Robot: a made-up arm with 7 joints. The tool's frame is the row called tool.
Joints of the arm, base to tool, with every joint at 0 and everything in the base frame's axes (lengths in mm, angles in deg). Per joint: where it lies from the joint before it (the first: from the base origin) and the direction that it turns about. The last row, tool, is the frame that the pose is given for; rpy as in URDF.
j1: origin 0 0 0 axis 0.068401 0.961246 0.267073
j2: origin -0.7 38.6 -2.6 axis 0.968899 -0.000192 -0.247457
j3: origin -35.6 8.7 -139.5 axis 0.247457 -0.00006 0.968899
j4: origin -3.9 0 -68.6 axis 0.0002 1 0.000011
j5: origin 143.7 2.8 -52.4 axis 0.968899 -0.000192 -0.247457
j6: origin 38.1 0 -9.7 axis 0.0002 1 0.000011
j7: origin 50.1 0 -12.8 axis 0.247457 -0.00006 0.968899
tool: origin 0 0 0 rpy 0 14.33 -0.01
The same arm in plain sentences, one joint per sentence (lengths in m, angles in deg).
The arm has seven revolute joints in a row. What follows holds with every joint at zero, and every direction is one of the base frame's. Joint 1 sits at the same point as the base frame's origin and turns about the direction (0.068403, 0.961235, 0.26711). Joint 2 sits 0.0007 m along -x and 0.0386 m along +y and 0.0026 m along -z from joint 1 and turns about the direction (0.968889, -0.0002, -0.247497). Joint 3 sits 0.0356 m along -x and 0.0087 m along +y and 0.1395 m along -z from joint 2 and turns about the direction (0.247497, -0.0001, 0.968889). Joint 4 sits 0.0039 m along -x and 0.0686 m along -z from joint 3 and turns about the direction (0.0002, 1, 0). Joint 5 sits 0.1437 m along +x and 0.0028 m along +y and 0.0524 m along -z from joint 4 and turns about the direction (0.968889, -0.0002, -0.247497). Joint 6 sits 0.0381 m along +x and 0.0097 m along -z from joint 5 and turns about the direction (0.0002, 1, 0). Joint 7 sits 0.0501 m along +x and 0.0128 m along -z from joint 6 and turns about the direction (0.247497, -0.0001, 0.968889). The tool frame, which is the frame that the pose is given for, sits at the same point as joint 7; its axes are the base frame's turned by roll 0, pitch 14.33 and yaw -0.01 deg (as in URDF: about the fixed x, then y, then z).
